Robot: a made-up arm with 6 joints.
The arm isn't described. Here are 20 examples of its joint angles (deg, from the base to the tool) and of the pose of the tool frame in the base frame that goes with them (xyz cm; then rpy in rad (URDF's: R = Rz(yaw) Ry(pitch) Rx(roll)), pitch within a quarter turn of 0, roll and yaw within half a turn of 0).
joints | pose
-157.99 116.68 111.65 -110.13 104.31 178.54 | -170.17 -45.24 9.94 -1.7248 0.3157 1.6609
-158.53 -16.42 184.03 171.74 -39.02 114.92 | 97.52 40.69 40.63 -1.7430 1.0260 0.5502
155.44 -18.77 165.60 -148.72 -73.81 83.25 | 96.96 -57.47 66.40 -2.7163 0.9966 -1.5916
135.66 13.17 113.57 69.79 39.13 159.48 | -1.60 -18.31 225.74 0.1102 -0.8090 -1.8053
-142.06 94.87 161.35 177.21 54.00 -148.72 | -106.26 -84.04 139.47 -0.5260 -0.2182 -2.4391
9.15 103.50 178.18 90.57 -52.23 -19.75 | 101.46 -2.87 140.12 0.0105 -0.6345 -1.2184
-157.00 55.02 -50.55 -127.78 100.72 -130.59 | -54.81 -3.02 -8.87 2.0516 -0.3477 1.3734
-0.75 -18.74 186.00 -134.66 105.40 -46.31 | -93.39 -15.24 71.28 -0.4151 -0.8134 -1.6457
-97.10 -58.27 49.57 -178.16 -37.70 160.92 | 14.52 112.76 183.96 -2.8205 -0.6016 1.4231
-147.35 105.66 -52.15 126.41 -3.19 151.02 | 18.59 13.19 -41.00 -1.6812 0.4199 0.6189
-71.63 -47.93 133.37 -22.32 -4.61 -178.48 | -50.59 154.67 72.89 0.3635 -0.0517 1.8608
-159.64 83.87 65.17 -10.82 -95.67 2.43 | -165.31 -66.13 12.38 2.6908 1.1065 -0.0750
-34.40 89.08 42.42 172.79 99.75 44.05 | 124.73 -81.80 -31.04 -0.8720 0.5798 2.3928
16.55 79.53 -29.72 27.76 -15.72 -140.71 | 55.32 13.28 -64.66 -0.9645 0.9786 -2.6247
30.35 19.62 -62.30 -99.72 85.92 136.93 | 69.43 13.31 11.89 -2.2503 0.0943 -1.1992
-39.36 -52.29 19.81 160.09 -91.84 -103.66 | -43.76 25.33 193.23 1.7007 -0.2612 2.8147
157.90 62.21 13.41 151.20 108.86 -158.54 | -132.12 41.84 4.72 2.4276 0.3078 -0.8845
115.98 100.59 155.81 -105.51 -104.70 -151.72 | -73.23 99.21 118.96 -3.0520 0.0609 -2.3222
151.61 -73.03 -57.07 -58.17 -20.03 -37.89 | -55.68 22.16 109.18 1.6224 -0.0848 2.9425
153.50 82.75 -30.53 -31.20 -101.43 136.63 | -47.42 10.02 -35.04 0.9979 -0.5391 -1.0957
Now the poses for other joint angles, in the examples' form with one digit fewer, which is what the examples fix.
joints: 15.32 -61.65 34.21 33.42 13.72 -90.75
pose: -81.3 -19.0 197.1 -1.732 -1.241 2.994
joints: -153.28 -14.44 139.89 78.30 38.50 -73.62
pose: 112.8 40.4 146.1 -2.990 -0.227 -0.210
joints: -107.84 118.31 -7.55 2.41 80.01 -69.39
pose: -14.7 -49.0 -100.8 1.246 0.800 -1.823
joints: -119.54 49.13 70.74 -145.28 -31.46 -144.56
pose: -78.7 -153.3 159.5 -1.474 -0.794 -1.649
